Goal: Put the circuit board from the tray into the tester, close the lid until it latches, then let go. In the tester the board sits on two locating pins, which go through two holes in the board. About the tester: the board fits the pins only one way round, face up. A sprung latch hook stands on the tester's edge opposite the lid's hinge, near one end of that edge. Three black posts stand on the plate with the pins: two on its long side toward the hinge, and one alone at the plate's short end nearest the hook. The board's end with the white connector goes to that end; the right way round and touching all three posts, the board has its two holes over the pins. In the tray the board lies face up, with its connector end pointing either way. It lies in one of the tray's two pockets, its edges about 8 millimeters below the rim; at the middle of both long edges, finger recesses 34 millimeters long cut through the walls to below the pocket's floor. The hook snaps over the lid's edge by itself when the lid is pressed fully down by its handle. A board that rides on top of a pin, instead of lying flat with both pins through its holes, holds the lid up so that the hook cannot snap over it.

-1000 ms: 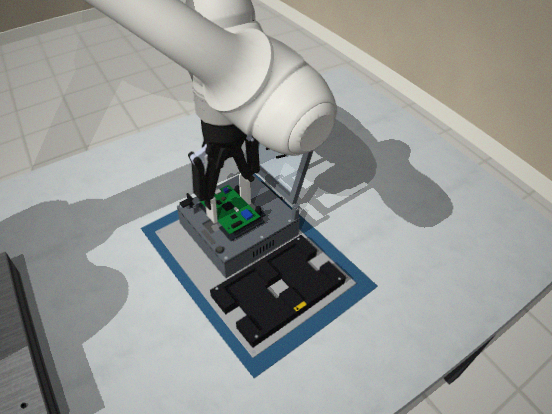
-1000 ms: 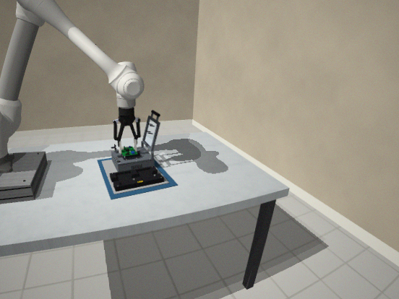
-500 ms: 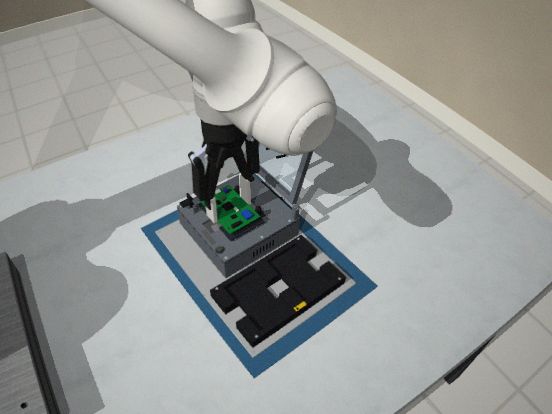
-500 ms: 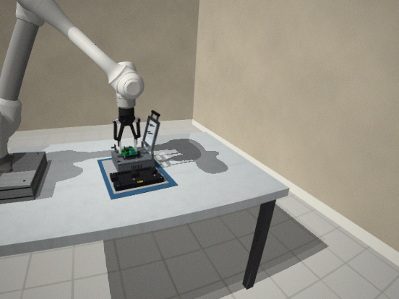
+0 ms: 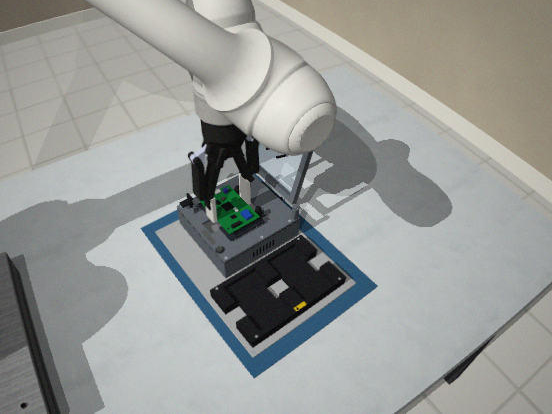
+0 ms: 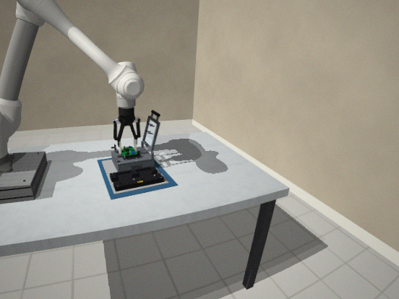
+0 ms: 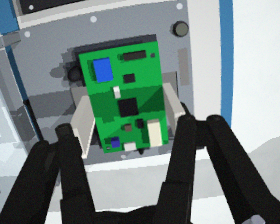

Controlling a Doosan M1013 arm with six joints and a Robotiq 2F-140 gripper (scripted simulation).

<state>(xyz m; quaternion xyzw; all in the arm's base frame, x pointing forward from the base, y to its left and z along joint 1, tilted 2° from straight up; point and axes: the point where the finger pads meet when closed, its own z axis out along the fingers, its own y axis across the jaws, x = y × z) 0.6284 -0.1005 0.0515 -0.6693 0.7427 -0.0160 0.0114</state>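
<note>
Now: the green circuit board 2 cm below my hand. Also, from my hand: latch hook 5 cm behind, 6 cm to the left, 2 cm below; then tester lid 13 cm ahead, 1 cm to the right, 8 cm above.
</note>
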